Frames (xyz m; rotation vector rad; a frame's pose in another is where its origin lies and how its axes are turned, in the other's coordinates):
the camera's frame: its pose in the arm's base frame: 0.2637 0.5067 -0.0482 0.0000 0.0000 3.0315
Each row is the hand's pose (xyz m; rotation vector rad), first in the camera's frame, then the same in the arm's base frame.
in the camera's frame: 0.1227 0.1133 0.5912 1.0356 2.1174 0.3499
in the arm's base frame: 0.1293 0.4076 0.5430 2.3490 -1.3137 -1.1050
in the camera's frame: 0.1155 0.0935 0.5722 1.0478 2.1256 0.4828
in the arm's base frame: 0.1386 0.4265 0.5240 2.2726 -1.2803 -1.0344
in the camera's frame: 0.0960 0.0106 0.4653 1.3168 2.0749 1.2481
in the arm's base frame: 0.1671 0.5067 0.4171 1.7737 -1.2677 -0.5372
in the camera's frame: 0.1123 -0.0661 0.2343 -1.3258 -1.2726 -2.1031
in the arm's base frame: 0.1593 0.5847 0.1861 0.9230 -1.0741 0.2893
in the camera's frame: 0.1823 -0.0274 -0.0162 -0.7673 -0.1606 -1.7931
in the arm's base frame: 0.0855 0.5540 -0.0644 0.1078 -0.7074 1.1102
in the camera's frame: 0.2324 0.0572 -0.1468 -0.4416 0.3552 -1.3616
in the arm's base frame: 0.0264 0.4754 -0.1950 -0.3909 -0.4346 1.5948
